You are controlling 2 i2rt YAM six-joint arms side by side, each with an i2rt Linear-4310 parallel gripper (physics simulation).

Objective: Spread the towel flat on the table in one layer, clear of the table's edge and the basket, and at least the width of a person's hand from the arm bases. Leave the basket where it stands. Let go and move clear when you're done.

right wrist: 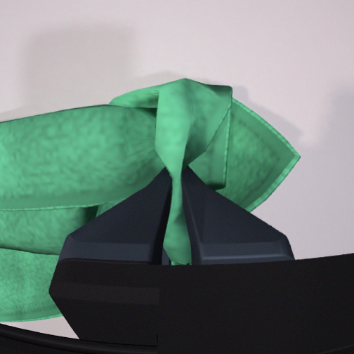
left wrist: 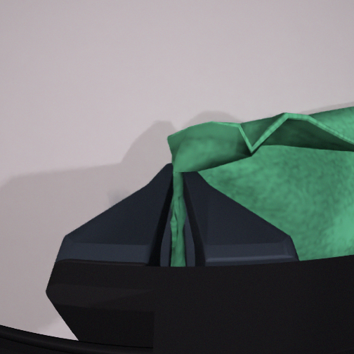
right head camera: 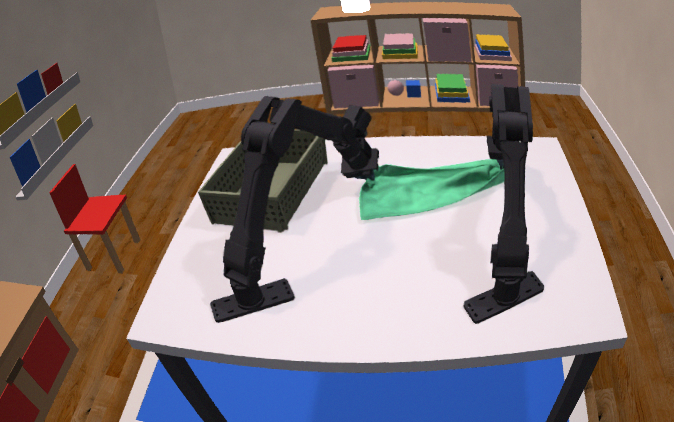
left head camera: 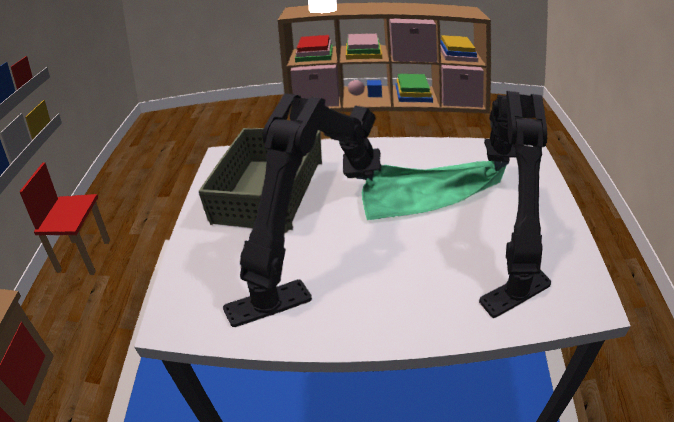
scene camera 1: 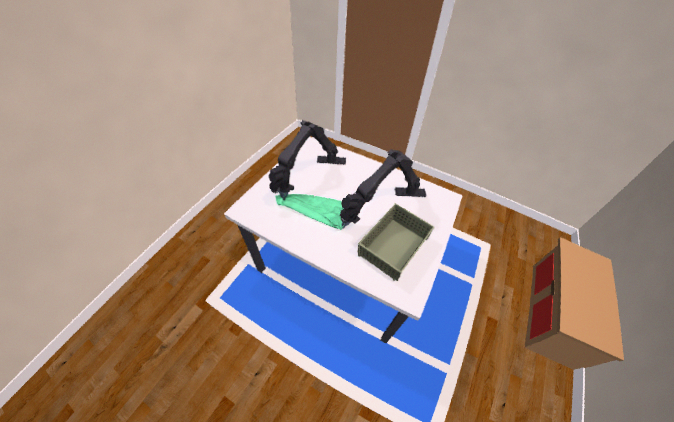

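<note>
The green towel (left head camera: 425, 192) (right head camera: 425, 192) (scene camera 1: 315, 209) (left wrist: 300, 200) (right wrist: 75, 150) stretches between my grippers, low over or on the table, narrow, with folds along it and a bunched right end. My left gripper (left head camera: 370, 176) (right head camera: 370, 176) (left wrist: 178, 175) is shut on its far left part in the head views. My right gripper (scene camera 1: 283, 196) (right wrist: 176, 175) is shut on its right end, where a twisted fold rises and a corner lies beyond the fingertips. The olive basket (left head camera: 245, 207) (right head camera: 245, 210) (scene camera 1: 377, 262) stands left of the towel in the head views, apart from it.
The white table (left head camera: 400, 320) (right head camera: 380, 325) (scene camera 1: 280, 235) carries both arm bases (left head camera: 267, 302) (right head camera: 504, 297) near its front edge in the head views. The left arm passes in front of the basket there. A shelf unit (left head camera: 385, 11) stands beyond the table's far edge.
</note>
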